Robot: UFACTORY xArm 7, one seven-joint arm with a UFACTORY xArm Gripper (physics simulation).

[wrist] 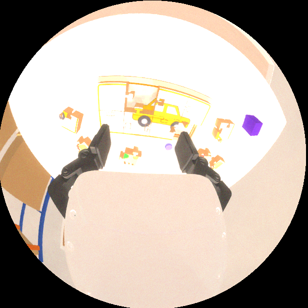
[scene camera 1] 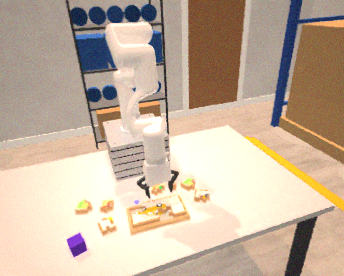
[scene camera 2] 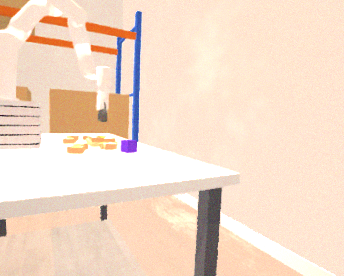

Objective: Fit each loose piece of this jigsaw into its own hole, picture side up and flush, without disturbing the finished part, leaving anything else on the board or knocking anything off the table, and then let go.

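My gripper [scene camera 1: 160, 192] [scene camera 2: 102, 120] [wrist: 144, 136] is open and empty, above the table behind the board. The jigsaw board [scene camera 1: 160, 224] [wrist: 150, 81] has a light wooden rim and a yellow truck picture, with gaps at upper middle and lower right in the wrist view. A green-marked piece [scene camera 1: 158, 189] [wrist: 131, 156] lies behind the board. A wheel-marked piece [scene camera 1: 202, 195] [wrist: 71, 121] and another piece [scene camera 1: 188, 183] [wrist: 84, 145] lie to one side. On the other side lie a white-and-yellow piece [scene camera 1: 107, 225] [wrist: 223, 130], a small piece [scene camera 1: 107, 205] [wrist: 204, 153] and a green-topped piece [scene camera 1: 83, 206] [wrist: 217, 162].
A purple cube [scene camera 1: 77, 244] [scene camera 2: 129, 146] [wrist: 252, 125] stands on the table beyond the white-and-yellow piece. A small violet disc [scene camera 1: 136, 202] [wrist: 168, 146] lies close behind the board. The table's front edge [scene camera 1: 240, 231] runs in front of the board.
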